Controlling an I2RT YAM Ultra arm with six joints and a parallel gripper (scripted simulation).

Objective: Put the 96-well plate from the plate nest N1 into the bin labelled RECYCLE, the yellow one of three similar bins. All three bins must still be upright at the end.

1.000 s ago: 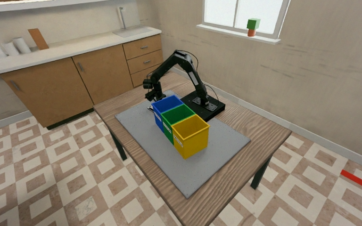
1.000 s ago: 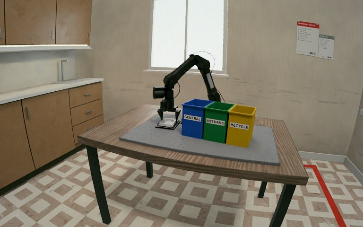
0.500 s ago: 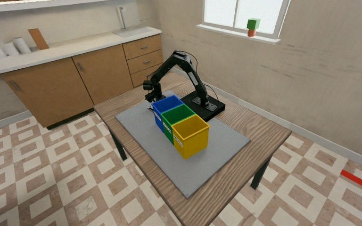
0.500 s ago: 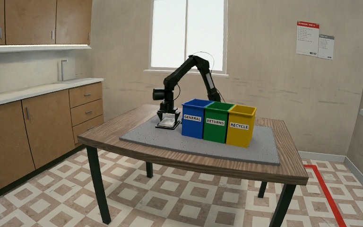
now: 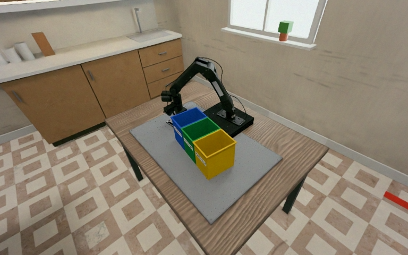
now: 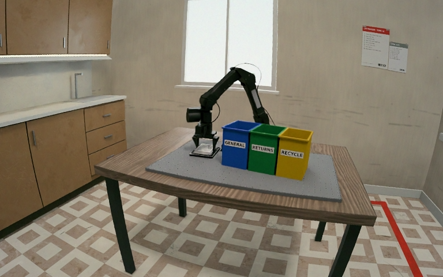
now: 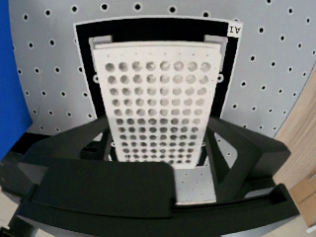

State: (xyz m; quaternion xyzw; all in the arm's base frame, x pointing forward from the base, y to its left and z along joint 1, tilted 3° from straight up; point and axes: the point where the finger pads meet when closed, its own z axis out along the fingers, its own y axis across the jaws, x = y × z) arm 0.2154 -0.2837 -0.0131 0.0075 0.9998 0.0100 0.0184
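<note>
My hand is right at the white 96-well plate. Also, from my hand: black plate nest: 1 cm below; green returns bin: 11 cm ahead, 33 cm to the left, 7 cm above; blue general bin: 8 cm ahead, 20 cm to the left, 7 cm above.
</note>
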